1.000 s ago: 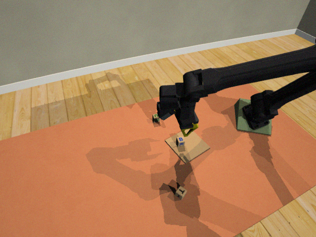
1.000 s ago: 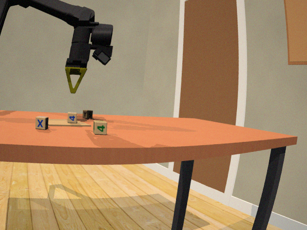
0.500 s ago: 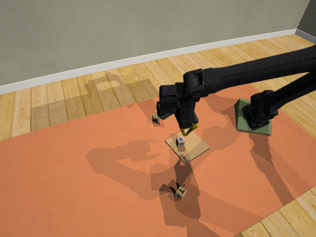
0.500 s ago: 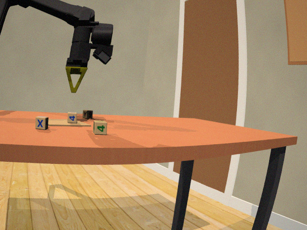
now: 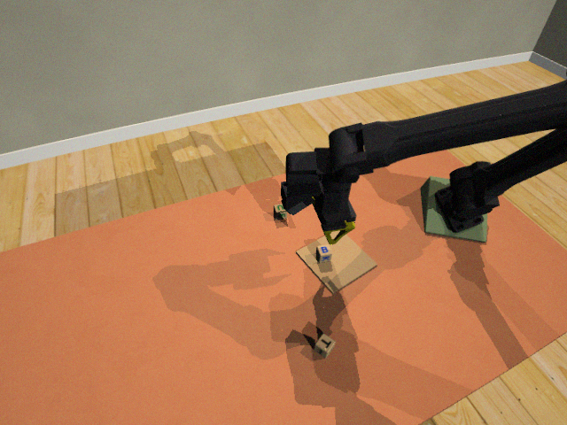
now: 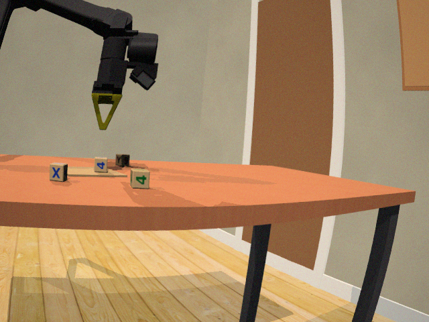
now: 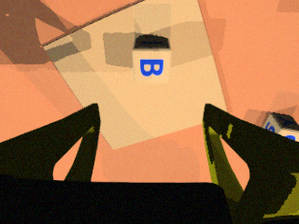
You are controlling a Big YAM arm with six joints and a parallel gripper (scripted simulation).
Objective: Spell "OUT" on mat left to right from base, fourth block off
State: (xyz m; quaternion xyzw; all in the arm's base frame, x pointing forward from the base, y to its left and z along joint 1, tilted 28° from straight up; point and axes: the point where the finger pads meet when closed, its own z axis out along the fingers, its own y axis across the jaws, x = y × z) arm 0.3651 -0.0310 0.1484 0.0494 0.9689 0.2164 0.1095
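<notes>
The wooden block is 80 mm below my hand. Round my hand: O block (140 mm to the right, 90 mm below, 90 mm behind); tan mat (100 mm below, 30 mm behind, 10 mm to the left).
</notes>
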